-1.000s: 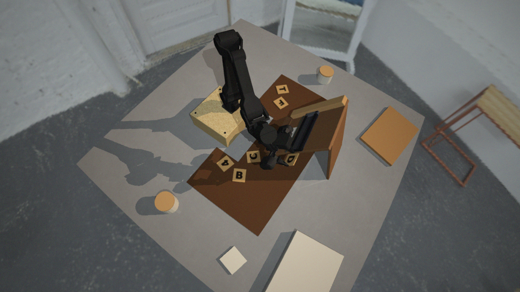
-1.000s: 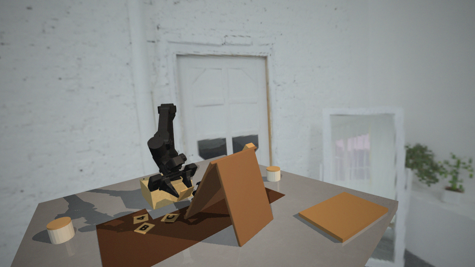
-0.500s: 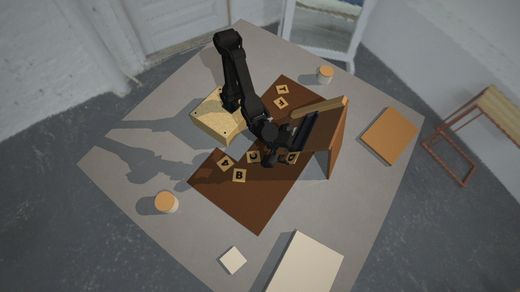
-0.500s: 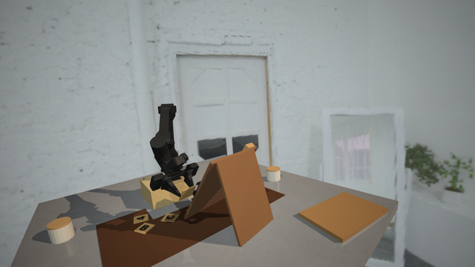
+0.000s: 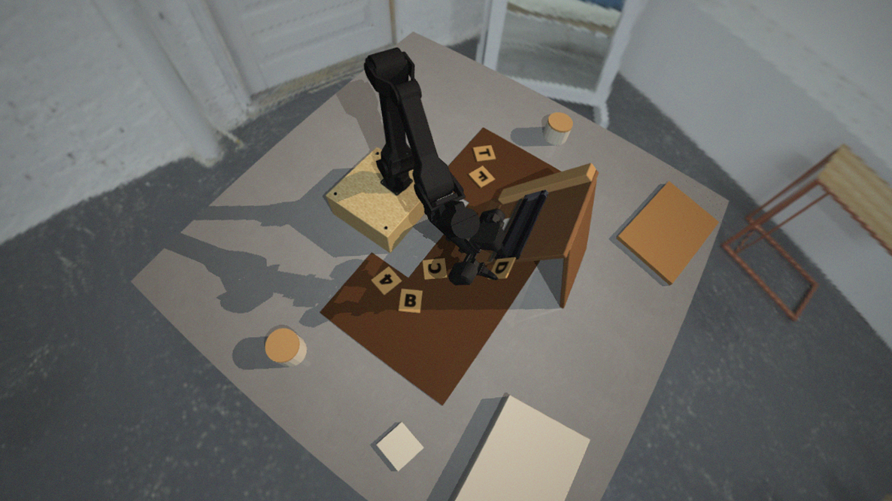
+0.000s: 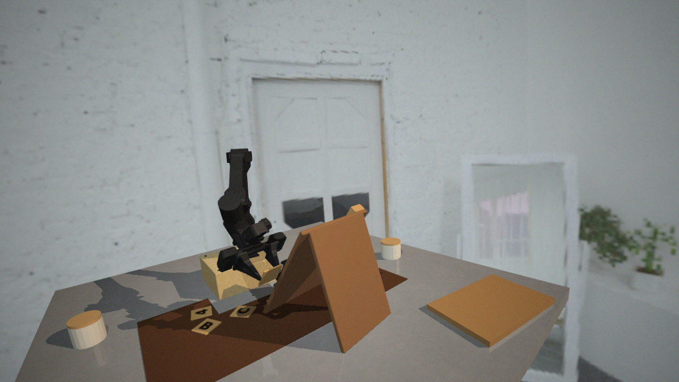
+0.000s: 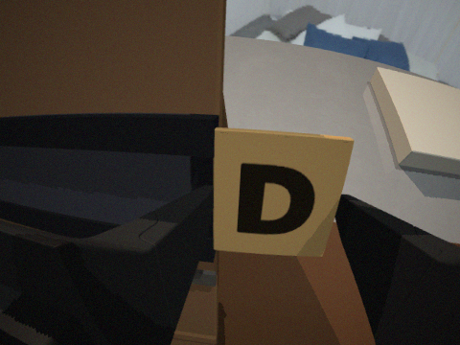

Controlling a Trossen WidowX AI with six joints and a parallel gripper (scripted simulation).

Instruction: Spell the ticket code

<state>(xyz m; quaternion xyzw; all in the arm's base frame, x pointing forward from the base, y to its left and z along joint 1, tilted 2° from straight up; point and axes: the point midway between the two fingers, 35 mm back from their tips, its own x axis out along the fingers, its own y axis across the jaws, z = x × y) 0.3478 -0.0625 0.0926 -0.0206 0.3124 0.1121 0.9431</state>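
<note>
My gripper tip is 8 cm past the white ticket, 11 cm to the right of it and 8 cm above it. Also, from my gripper tip: brown mat (17 cm behind, 5 cm to the left, 16 cm below); D tile (right at my gripper tip); C tile (16 cm behind, 4 cm to the right, 16 cm below).
</note>
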